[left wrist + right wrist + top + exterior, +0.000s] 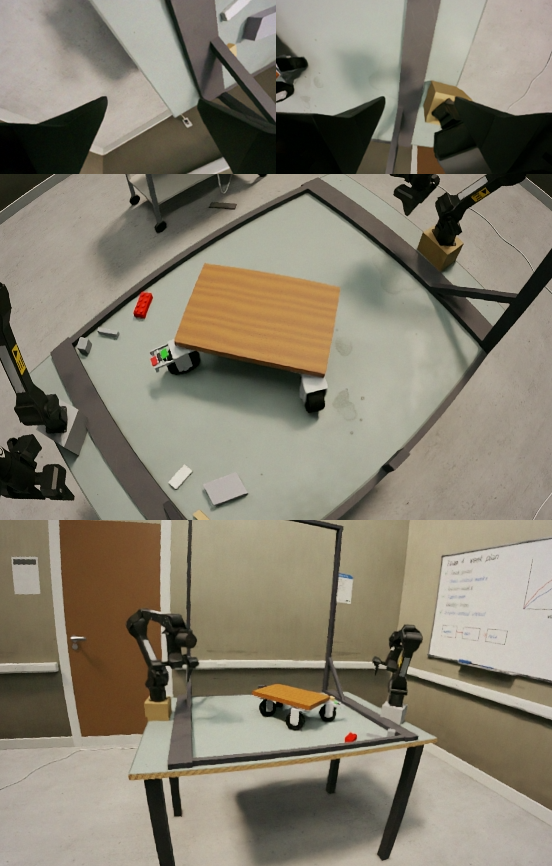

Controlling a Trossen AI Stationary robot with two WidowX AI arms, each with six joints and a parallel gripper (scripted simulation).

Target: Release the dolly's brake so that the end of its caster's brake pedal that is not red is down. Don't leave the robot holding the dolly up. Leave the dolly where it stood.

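Now: the brake pedal 210 mm ahead of my left hand, 340 mm to the right of it and 120 mm below it. Round my left hand: white piece (20 mm behind, 250 mm to the right, 200 mm below); red brick (410 mm ahead, 340 mm to the right, 190 mm below).
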